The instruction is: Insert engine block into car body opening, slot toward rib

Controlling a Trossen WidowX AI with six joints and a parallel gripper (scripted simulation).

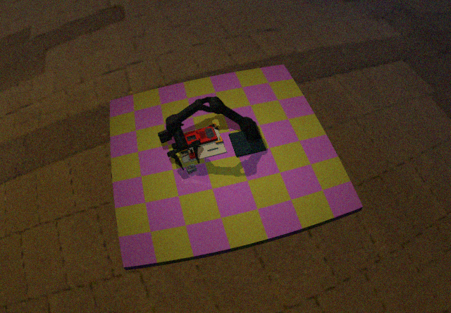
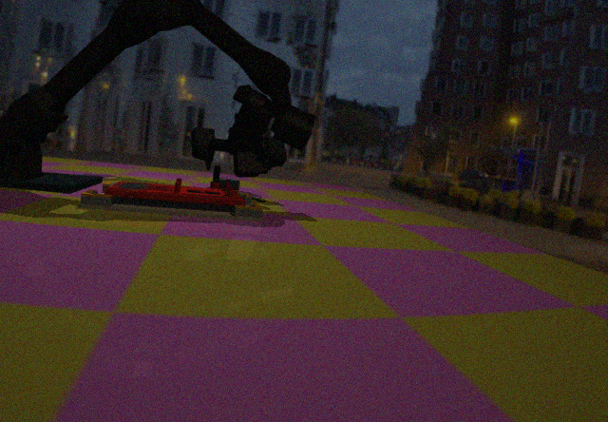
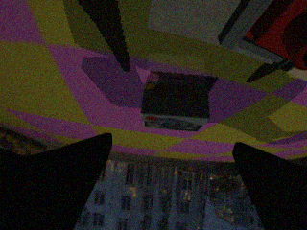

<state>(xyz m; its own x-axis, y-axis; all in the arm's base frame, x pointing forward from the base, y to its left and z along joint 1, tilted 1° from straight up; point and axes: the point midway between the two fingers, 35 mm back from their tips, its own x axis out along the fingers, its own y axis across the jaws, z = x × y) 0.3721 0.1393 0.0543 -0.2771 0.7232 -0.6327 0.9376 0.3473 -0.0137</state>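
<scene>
The engine block lies 40 mm below my gripper tip and 10 mm to the left of it. From my gripper tip the other things lie so: fixture plate 190 mm to the right, 50 mm behind, 40 mm below.
</scene>
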